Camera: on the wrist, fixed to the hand. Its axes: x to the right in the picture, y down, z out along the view.
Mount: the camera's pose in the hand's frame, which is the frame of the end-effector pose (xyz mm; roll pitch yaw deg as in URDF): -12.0 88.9 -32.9 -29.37 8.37 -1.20
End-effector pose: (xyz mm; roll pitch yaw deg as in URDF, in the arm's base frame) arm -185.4 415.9 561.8 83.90 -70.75 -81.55
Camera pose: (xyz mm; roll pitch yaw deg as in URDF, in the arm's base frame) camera -156.1 505.3 578.5 34.42 -67.21 -59.96
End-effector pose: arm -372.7 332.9 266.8 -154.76 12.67 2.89
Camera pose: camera -381.4 237.9 261.5 175.58 4.58 0.40
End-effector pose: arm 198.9 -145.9 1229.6 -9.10 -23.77 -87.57
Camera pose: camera 281.7 -150.2 1182.2 -37.51 -15.67 -90.16
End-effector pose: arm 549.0 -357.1 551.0 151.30 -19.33 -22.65
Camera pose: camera 492.7 -401.0 614.5 119.85 -26.01 -17.03
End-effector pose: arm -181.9 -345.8 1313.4 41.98 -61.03 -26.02
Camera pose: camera -176.0 -250.7 1319.9 5.97 -53.73 -18.06
